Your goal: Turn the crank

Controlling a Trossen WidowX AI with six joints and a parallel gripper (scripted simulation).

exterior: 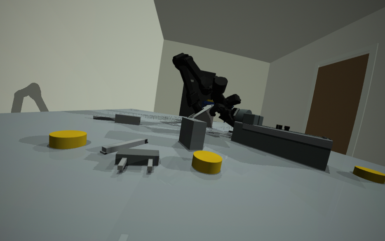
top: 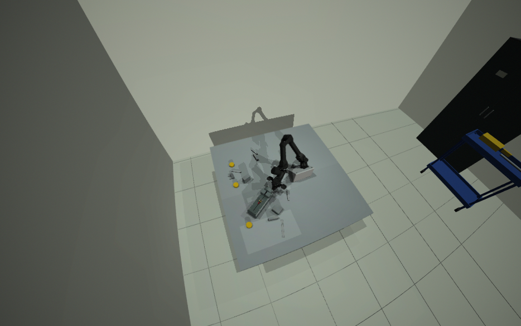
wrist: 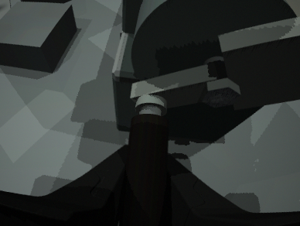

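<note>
The dark crank handle lies 30 mm above my gripper tip, 20 mm behind it and 10 mm to the right of it. Also, from my gripper tip: bracket 340 mm to the right, 270 mm ahead, 40 mm below; then red pointer 180 mm ahead, 60 mm to the left, 40 mm above.
</note>
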